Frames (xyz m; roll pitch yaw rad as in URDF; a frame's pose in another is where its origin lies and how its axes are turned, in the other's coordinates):
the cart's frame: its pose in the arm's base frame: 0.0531 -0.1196 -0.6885 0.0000 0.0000 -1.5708
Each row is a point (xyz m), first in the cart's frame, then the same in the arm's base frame.
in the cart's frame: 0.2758 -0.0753 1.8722
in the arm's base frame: -0.0222 -0.3954 1.1837
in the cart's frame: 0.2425 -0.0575 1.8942
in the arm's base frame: -0.0044 -0.3621 1.2057
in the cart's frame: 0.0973 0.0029 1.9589
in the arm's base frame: 0.0560 -0.2169 1.2704
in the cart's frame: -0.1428 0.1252 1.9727
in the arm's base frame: 0.1783 0.0232 1.2842
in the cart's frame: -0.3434 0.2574 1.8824
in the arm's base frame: 0.3105 0.2238 1.1939
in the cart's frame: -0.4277 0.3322 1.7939
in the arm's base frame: 0.3853 0.3081 1.1054
